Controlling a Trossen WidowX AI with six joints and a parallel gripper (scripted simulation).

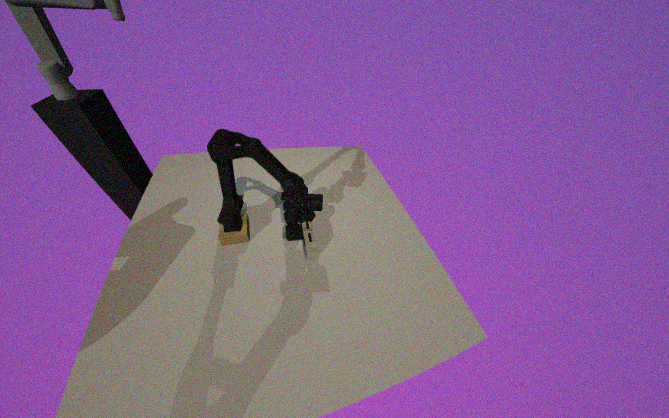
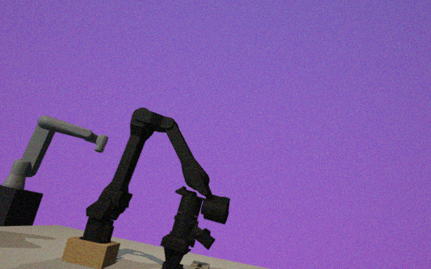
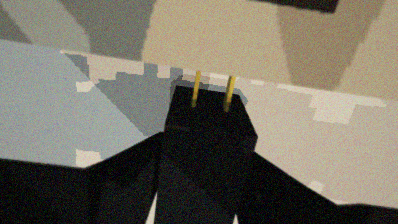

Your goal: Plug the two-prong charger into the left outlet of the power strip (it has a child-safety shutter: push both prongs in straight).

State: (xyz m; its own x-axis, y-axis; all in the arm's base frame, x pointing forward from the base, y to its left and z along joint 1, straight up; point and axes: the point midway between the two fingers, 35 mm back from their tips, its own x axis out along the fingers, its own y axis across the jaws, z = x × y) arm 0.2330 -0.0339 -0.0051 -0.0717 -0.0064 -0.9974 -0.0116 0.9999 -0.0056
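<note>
My gripper tip is now 20 mm short of the black two-prong charger and 10 mm below it.
</note>
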